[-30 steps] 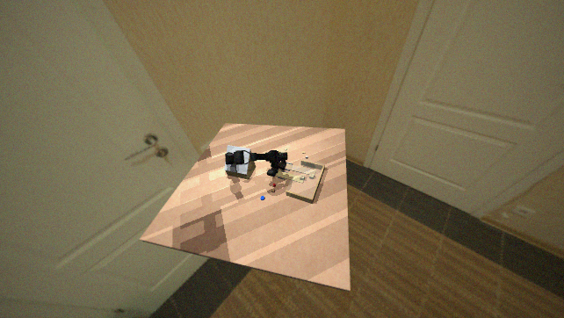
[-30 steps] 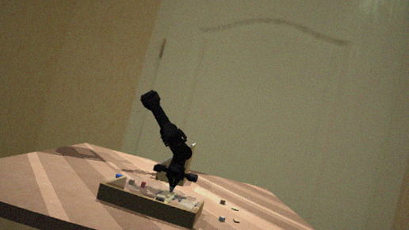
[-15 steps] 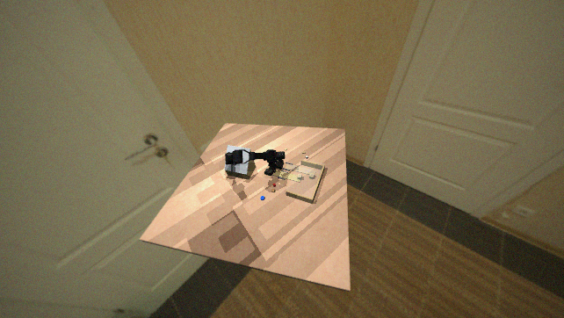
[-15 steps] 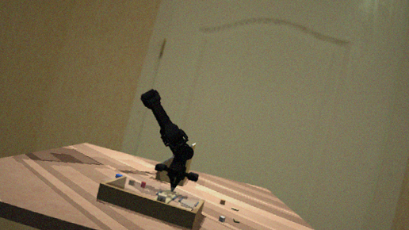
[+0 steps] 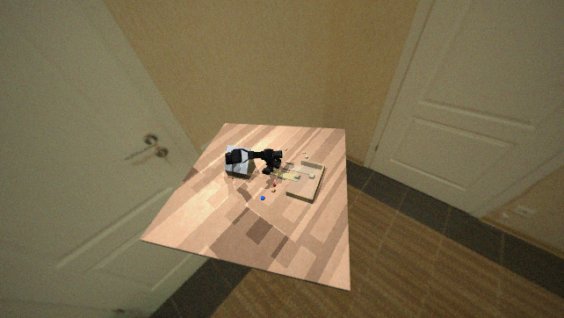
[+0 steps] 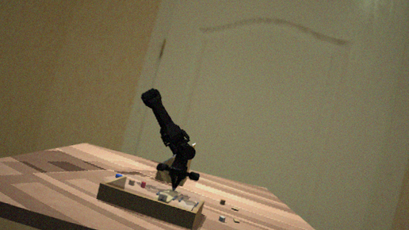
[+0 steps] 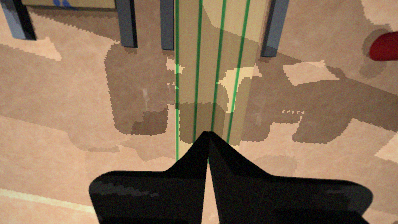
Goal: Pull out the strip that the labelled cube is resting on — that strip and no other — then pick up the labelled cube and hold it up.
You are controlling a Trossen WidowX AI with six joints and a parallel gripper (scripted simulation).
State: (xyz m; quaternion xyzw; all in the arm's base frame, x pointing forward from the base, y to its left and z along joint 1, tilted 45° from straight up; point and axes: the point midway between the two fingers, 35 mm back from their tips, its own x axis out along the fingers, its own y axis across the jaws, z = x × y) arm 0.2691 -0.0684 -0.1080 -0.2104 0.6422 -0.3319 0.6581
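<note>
My gripper tip is 13 cm to the left of the red cylinder, 5 cm short of it and 1 cm below it. The rest, counted from my gripper tip: blue block 25 cm to the right.
</note>
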